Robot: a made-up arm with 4 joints.
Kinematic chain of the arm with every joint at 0, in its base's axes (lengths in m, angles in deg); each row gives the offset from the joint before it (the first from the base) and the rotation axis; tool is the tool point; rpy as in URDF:
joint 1: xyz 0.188 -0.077 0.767 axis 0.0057 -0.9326 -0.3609
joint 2: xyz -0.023 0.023 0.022 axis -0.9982 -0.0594 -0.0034
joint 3: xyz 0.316 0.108 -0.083 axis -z
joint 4: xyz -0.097 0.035 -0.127 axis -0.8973 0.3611 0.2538
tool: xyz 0.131 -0.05 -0.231 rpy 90 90 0
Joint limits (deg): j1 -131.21..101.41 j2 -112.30..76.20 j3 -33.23..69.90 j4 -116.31..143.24
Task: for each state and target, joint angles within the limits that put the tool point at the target. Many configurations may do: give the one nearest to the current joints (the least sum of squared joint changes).
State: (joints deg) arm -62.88 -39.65 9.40 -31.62
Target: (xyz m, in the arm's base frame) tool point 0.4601 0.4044 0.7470
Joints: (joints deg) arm -38.07 -67.01 -32.82 -85.43
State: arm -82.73 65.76 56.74 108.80
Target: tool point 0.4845 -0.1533 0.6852
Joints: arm -34.97 76.20 20.20 123.85
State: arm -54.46 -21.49 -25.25 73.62
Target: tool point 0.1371 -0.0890 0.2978
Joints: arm -61.70 5.02 -20.92 67.92
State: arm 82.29 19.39 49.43 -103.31
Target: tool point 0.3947 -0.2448 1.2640
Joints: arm 96.40 7.38 36.94 -92.50
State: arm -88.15 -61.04 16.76 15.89
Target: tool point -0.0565 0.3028 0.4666
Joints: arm -67.01 -43.12 12.32 9.83
